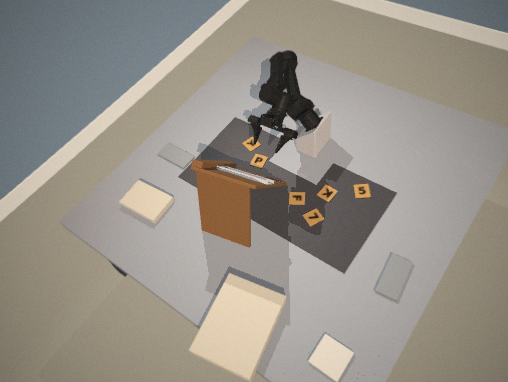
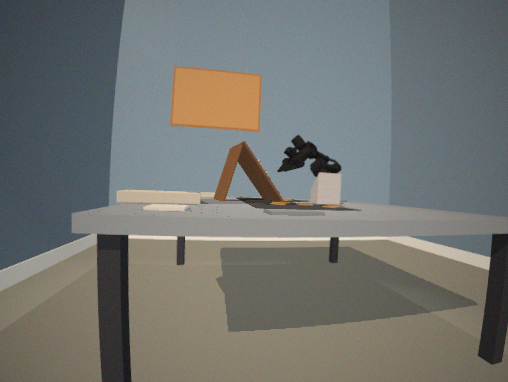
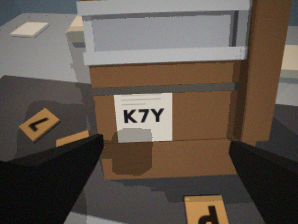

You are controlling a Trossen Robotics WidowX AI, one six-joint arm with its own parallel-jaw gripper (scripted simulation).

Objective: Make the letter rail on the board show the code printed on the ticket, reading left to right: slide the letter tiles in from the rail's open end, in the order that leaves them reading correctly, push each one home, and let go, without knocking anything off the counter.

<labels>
same spot on brown slanted board: point(image 1: 224, 191) = point(image 2: 232, 155)
</labels>
